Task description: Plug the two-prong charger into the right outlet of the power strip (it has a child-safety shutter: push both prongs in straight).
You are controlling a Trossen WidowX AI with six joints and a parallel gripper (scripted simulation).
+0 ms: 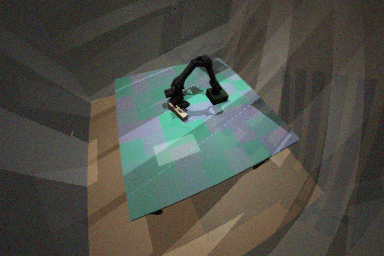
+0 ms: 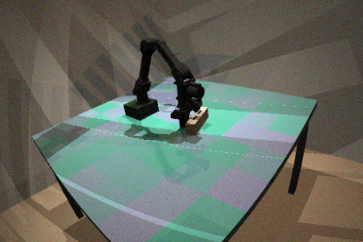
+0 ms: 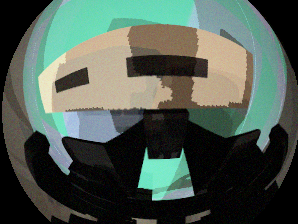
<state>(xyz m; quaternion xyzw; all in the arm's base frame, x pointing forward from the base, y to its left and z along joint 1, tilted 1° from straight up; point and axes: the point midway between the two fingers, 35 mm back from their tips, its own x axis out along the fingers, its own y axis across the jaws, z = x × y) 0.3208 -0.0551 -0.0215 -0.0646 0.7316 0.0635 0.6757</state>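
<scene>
Now: the dark two-prong charger 2 cm ahead of my gripper tip and 1 cm above it.
</scene>
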